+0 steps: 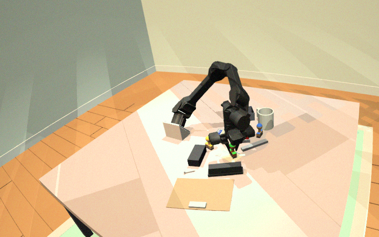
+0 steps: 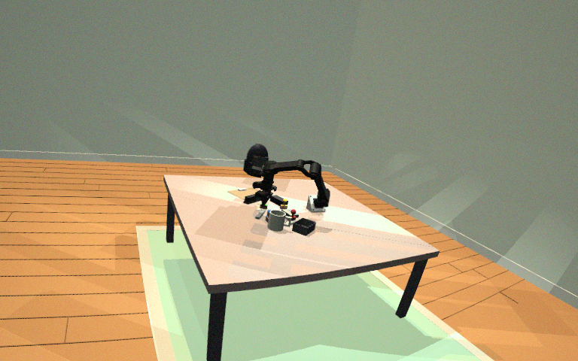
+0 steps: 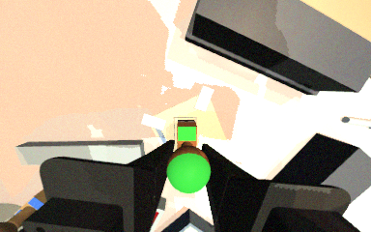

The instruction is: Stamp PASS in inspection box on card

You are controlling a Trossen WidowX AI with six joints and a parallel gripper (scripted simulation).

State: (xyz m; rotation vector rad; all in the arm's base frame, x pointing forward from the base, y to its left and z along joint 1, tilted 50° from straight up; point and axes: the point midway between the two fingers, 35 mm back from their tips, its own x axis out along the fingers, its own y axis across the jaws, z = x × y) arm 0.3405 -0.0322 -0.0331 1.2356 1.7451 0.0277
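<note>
Now: the green-knobbed stamp right at my gripper tip. Also, from my gripper tip: grey bar: 6 cm ahead, 10 cm to the left, 2 cm below; then cream card: 1 cm behind, 2 cm below; then black bar: 2 cm ahead, 11 cm to the right, 1 cm below.
</note>
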